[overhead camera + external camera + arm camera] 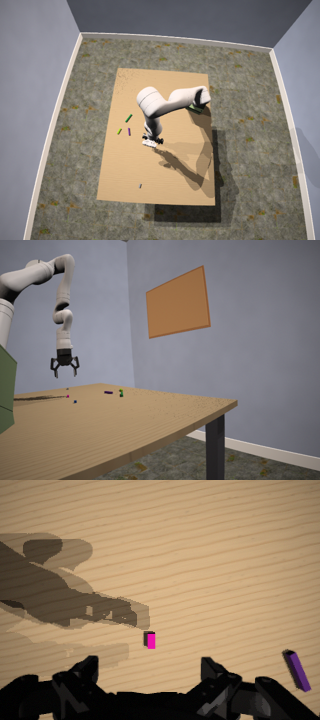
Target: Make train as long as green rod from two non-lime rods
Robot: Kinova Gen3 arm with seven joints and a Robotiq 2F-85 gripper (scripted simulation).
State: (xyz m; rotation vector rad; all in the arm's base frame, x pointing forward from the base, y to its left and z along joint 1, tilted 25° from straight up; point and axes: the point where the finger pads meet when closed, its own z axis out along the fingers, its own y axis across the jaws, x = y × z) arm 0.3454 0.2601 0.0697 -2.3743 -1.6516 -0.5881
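Now: the purple rod 19 cm ahead of my hand, 11 cm to the right of it and 10 cm below it. From my hand the other things lie so: lime rod (27 cm ahead, 11 cm to the right, 10 cm below); then blue rod (2 cm behind, 17 cm to the right, 10 cm below); then magenta rod (10 cm below).
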